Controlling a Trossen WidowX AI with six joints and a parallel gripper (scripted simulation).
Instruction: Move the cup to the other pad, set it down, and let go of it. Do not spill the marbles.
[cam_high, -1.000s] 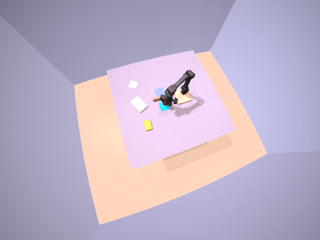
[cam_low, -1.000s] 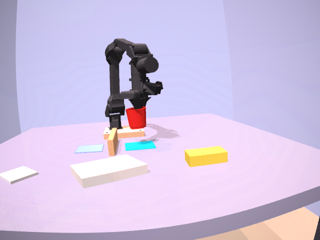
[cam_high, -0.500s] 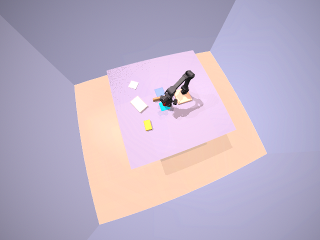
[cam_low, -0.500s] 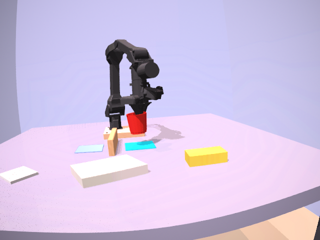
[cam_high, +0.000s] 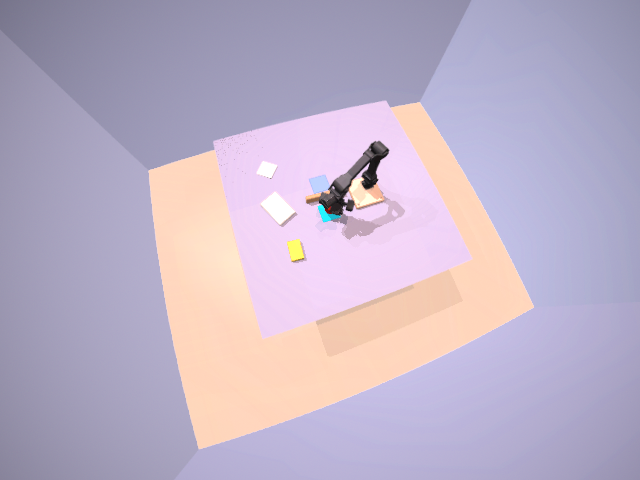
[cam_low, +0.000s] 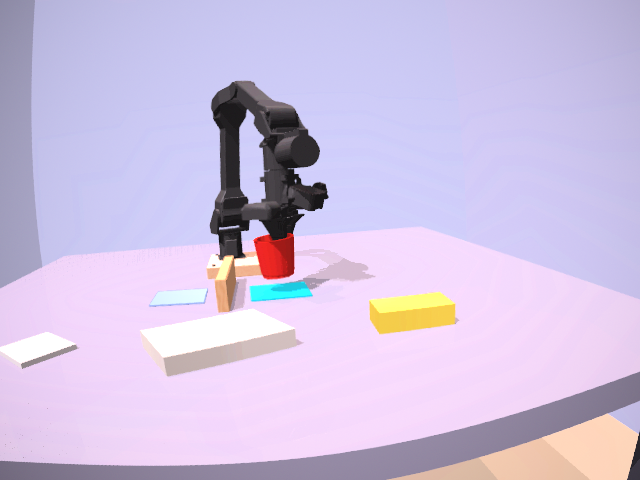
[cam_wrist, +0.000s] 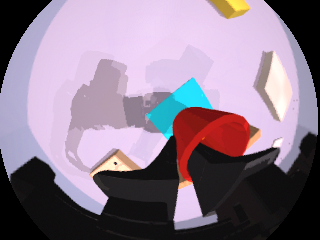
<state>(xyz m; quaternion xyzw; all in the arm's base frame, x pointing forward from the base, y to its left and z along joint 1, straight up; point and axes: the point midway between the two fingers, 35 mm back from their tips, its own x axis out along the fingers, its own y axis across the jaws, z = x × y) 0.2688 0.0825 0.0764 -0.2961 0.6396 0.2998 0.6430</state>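
Right now my gripper tip is 120 mm to the left of the wooden bar, 50 mm above it and 10 mm short of it. From my gripper tip the other things lie so: pale blue pad (210 mm to the right, 80 mm below); yellow block (300 mm ahead, 120 mm to the left, 50 mm below); red cup (20 mm to the right, 20 mm ahead).
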